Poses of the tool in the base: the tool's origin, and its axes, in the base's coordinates. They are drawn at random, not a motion.
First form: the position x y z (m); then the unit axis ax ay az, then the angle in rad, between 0 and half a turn.
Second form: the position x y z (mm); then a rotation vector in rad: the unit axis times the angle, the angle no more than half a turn. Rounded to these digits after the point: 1 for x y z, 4 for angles.
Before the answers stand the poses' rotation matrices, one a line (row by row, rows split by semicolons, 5 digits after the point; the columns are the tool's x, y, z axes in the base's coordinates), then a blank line. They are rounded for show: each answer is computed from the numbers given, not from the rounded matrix.
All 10 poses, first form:
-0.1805 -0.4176 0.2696 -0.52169 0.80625 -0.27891 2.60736
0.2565 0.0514 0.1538 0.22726 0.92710 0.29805 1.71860
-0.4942 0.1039 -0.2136 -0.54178 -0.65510 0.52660 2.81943
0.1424 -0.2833 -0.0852 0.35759 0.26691 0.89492 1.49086
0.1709 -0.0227 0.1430 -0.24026 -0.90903 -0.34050 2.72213
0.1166 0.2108 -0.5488 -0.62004 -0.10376 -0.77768 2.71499
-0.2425 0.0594 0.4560 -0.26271 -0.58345 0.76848 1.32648
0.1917 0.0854 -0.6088 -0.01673 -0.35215 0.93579 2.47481
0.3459 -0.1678 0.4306 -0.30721 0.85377 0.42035 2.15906
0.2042 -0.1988 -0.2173 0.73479 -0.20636 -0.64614 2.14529
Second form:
-0.35426 -0.64061 0.68127; -0.92464 0.34885 -0.15278; -0.13979 -0.68405 -0.71592
-0.08801 -0.05308 0.99470; 0.53652 0.83883 0.09223; -0.83928 0.54180 -0.04535
-0.37660 0.52486 -0.76335; 0.85832 -0.11231 -0.50067; -0.34851 -0.84375 -0.40820
0.19751 -0.80424 0.56052; 0.97989 0.14540 -0.13666; 0.02840 0.57624 0.81679
-0.80286 0.55655 -0.21370; 0.27920 0.66773 0.69007; 0.52675 0.49437 -0.69148
-0.17593 0.44469 0.87823; -0.19888 -0.88981 0.41071; 0.96410 -0.10241 0.24499
0.29422 -0.62946 -0.71918; 0.86186 0.49997 -0.08501; 0.41307 -0.59482 0.68961
-0.78532 -0.56823 -0.24575; 0.58927 -0.56436 -0.57815; 0.18983 -0.59885 0.77804
-0.40817 -0.75753 0.50946; -0.05814 0.57850 0.81361; -0.91105 0.30246 -0.28017
0.28990 0.30838 -0.90601; -0.77644 -0.47768 -0.41104; -0.55954 0.82263 0.10096

-180.5 -417.6 269.6 -1.3602 2.1022 -0.7272
256.5 51.4 153.8 0.3906 1.5933 0.5122
-494.2 103.9 -213.6 -1.5275 -1.8470 1.4847
142.4 -283.3 -85.2 0.5331 0.3979 1.3342
170.9 -22.7 143.0 -0.6540 -2.4745 -0.9269
116.6 210.8 -548.8 -1.6834 -0.2817 -2.1114
-242.5 59.4 456.0 -0.3485 -0.7739 1.0194
191.7 85.4 -608.8 -0.0414 -0.8715 2.3159
345.9 -167.8 430.6 -0.6633 1.8433 0.9076
204.2 -198.8 -217.3 1.5763 -0.4427 -1.3862

